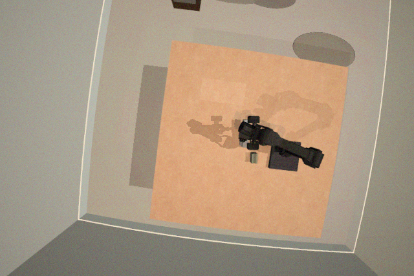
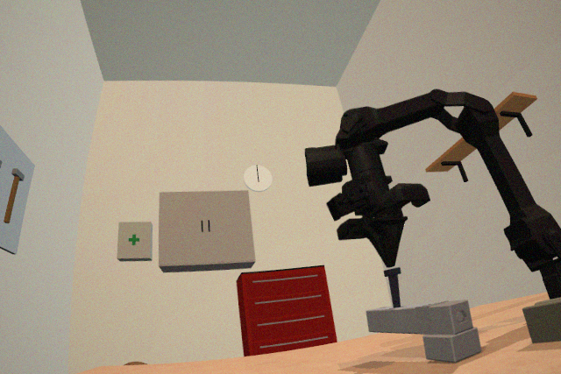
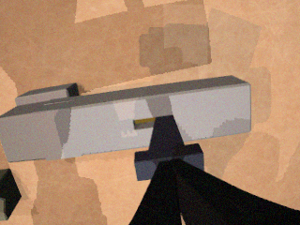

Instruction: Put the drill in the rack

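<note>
My gripper tip is now 40 mm above the dark key. Also, from my gripper tip: rack 90 mm behind, 190 mm to the left, 120 mm below; then drill 50 mm to the left, 80 mm below.
</note>
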